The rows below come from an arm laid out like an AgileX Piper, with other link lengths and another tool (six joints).
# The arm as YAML. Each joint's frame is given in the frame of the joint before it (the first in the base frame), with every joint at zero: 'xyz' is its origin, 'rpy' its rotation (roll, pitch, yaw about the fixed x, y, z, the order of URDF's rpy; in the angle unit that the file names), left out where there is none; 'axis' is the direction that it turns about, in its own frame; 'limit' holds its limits. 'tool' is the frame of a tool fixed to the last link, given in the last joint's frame.
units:
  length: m
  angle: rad
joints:
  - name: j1
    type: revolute
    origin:
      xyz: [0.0, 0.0, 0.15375]
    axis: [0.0, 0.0, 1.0]
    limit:
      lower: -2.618
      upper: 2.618
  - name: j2
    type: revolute
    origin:
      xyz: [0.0, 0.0, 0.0]
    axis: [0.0, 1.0, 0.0]
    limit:
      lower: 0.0
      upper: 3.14
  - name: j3
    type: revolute
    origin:
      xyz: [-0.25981, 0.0, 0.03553]
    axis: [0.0, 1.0, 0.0]
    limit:
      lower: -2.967
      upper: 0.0
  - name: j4
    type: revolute
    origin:
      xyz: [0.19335, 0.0, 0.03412]
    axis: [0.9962, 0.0, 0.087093]
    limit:
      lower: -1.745
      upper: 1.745
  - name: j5
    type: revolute
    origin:
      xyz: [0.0, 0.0, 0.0]
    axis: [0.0, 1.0, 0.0]
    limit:
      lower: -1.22
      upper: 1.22
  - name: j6
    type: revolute
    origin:
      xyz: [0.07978, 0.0, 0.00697]
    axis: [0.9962, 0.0, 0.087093]
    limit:
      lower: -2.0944
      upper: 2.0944
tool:
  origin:
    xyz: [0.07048, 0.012, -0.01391]
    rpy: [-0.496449, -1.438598, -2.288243]
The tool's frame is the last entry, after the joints.
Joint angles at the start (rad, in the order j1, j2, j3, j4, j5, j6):
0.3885 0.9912 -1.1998 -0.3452 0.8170 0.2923
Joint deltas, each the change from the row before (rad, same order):
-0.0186 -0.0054 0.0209 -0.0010 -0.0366 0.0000
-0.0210 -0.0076 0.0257 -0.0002 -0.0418 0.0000
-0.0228 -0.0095 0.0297 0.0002 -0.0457 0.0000
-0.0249 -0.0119 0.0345 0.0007 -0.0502 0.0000
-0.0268 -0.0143 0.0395 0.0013 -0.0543 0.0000
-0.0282 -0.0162 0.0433 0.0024 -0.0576 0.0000
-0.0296 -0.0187 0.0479 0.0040 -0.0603 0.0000
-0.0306 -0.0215 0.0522 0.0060 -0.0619 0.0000
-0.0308 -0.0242 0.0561 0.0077 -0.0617 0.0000
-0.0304 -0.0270 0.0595 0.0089 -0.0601 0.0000
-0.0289 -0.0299 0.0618 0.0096 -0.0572 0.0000
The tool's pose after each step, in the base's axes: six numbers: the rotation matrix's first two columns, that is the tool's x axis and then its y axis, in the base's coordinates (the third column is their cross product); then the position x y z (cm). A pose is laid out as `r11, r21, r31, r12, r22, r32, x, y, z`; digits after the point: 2 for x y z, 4 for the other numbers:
0.4391, 0.0241, 0.8981, 0.3948, -0.9031, -0.1688, 18.77, 4.80, 37.63
0.4201, 0.0175, 0.9073, 0.3916, -0.9054, -0.1638, 18.97, 4.58, 37.48
0.3995, 0.0106, 0.9167, 0.3883, -0.9078, -0.1587, 19.13, 4.34, 37.29
0.3770, 0.0033, 0.9262, 0.3847, -0.9102, -0.1534, 19.26, 4.07, 37.05
0.3532, -0.0045, 0.9355, 0.3807, -0.9127, -0.1481, 19.33, 3.77, 36.75
0.3282, -0.0130, 0.9445, 0.3766, -0.9152, -0.1435, 19.36, 3.46, 36.39
0.3027, -0.0227, 0.9528, 0.3721, -0.9176, -0.1401, 19.31, 3.15, 35.96
0.2771, -0.0341, 0.9602, 0.3668, -0.9199, -0.1385, 19.18, 2.83, 35.46
0.2525, -0.0467, 0.9665, 0.3608, -0.9222, -0.1388, 18.95, 2.51, 34.87
0.2293, -0.0601, 0.9715, 0.3539, -0.9246, -0.1408, 18.63, 2.20, 34.19
0.2077, -0.0738, 0.9754, 0.3466, -0.9269, -0.1440, 18.21, 1.92, 33.44

